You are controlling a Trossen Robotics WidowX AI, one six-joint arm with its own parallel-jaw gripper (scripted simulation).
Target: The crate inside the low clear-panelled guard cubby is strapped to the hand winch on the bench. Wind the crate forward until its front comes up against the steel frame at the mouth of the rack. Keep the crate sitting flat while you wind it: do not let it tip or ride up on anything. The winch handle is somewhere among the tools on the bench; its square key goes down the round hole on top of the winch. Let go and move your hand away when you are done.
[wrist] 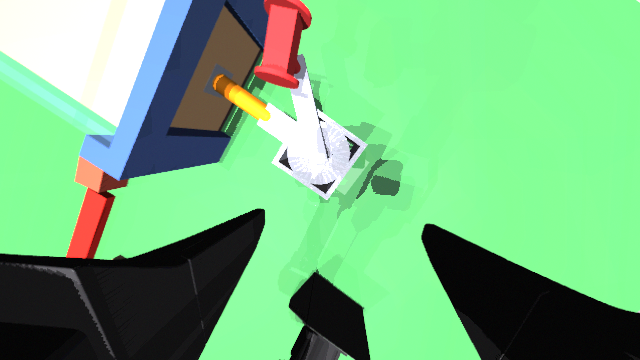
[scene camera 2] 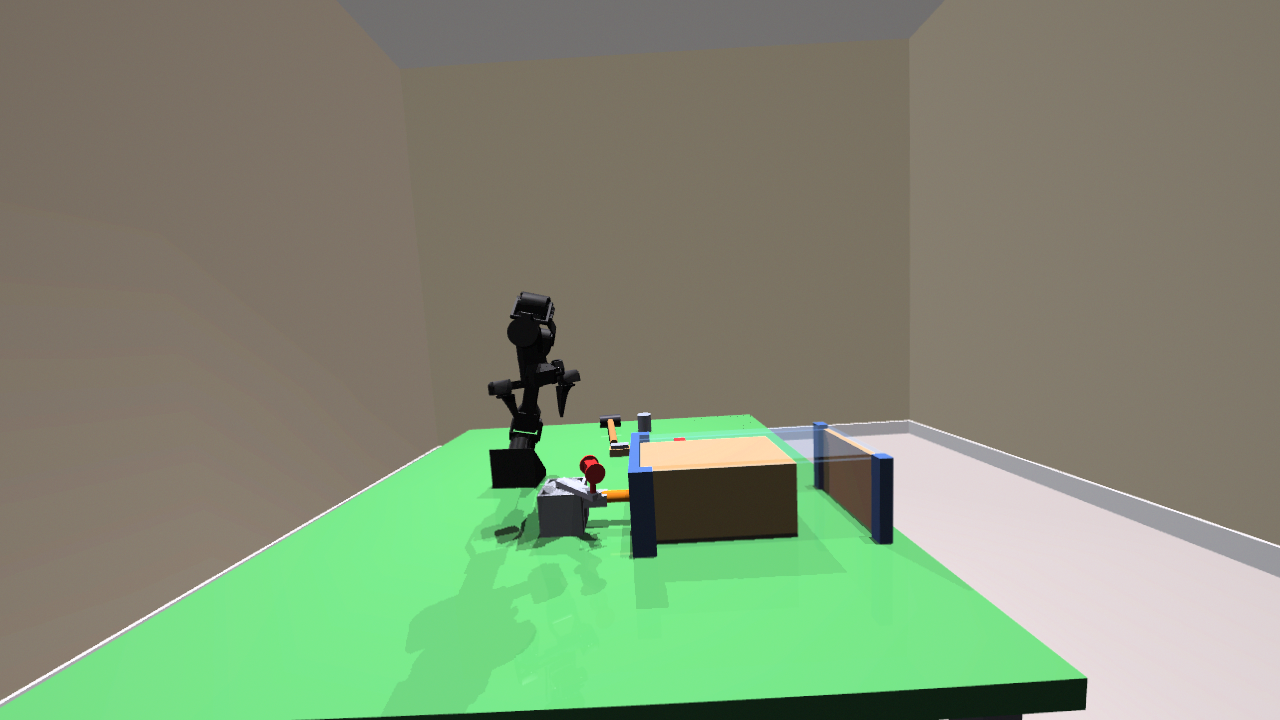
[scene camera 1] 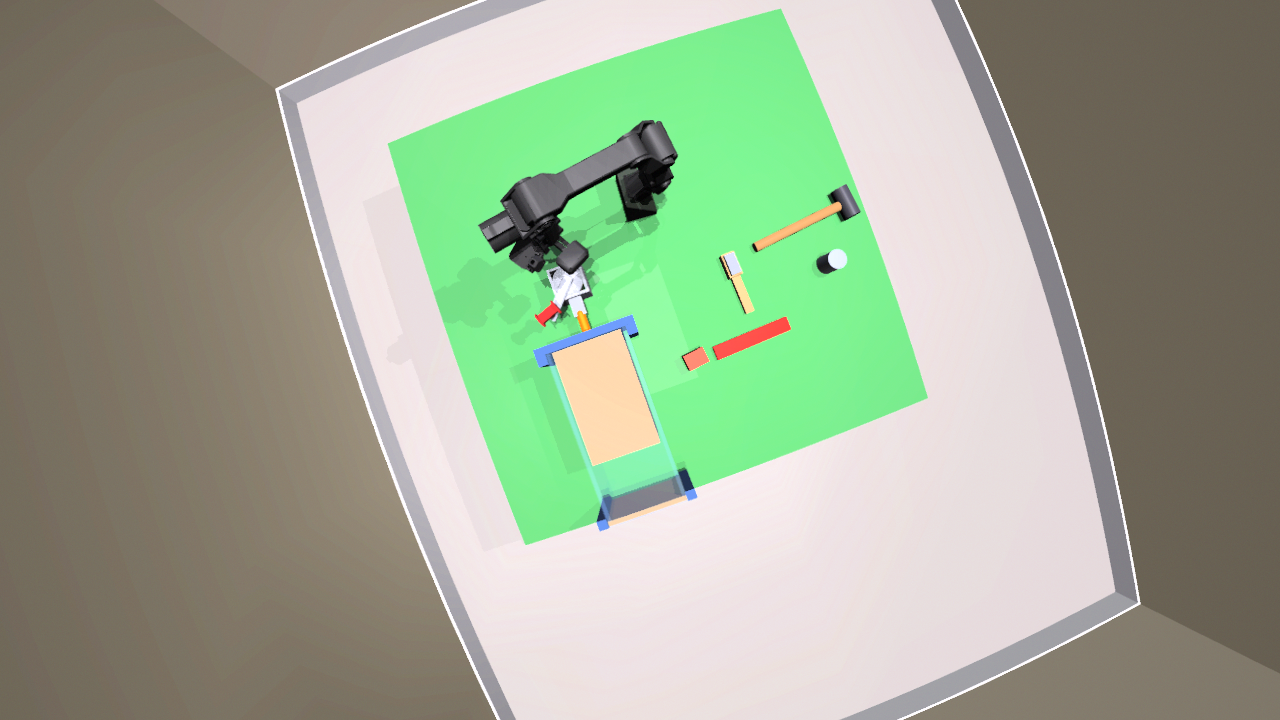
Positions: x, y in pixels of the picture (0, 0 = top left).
Labels:
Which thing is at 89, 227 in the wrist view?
A red bar.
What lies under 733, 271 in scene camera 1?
A small brush.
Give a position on a hammer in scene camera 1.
At 845, 202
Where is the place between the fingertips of my gripper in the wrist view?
342, 223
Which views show my gripper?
The wrist view, scene camera 2 and scene camera 1: all of them.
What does my gripper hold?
Nothing.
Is my gripper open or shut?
Open.

